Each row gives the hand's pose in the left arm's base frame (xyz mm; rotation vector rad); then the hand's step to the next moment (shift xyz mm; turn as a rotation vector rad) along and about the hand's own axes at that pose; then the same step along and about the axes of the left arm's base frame.
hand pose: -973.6 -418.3 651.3 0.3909 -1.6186 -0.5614
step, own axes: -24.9 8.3 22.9 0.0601 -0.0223 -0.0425
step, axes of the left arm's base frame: -18.9 23.7 -17.2 0.0329 -0.0573 0.0394
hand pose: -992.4 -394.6 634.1 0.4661 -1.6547 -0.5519
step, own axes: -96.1 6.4 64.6 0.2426 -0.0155 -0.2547
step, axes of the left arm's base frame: -49.4 67.8 -80.1 0.2152 -0.1793 0.2133
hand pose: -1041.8 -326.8 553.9 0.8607 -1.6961 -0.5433
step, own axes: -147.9 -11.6 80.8 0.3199 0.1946 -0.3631
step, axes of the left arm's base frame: -54.5 101.3 -123.7 0.2520 -0.0990 0.4458
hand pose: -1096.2 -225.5 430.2 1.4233 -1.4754 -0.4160
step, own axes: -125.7 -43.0 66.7 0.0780 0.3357 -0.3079
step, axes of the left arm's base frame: -55.4 76.0 -115.1 0.0826 0.1305 0.4356
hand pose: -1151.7 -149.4 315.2 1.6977 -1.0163 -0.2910
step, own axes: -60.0 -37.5 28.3 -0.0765 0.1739 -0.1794
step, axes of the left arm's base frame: -36.3 27.6 -61.0 -0.0152 0.1678 0.1997
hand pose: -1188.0 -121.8 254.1 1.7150 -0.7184 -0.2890
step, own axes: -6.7 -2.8 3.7 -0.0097 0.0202 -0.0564
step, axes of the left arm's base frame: -6.4 1.4 -4.9 0.0170 0.0481 0.0328
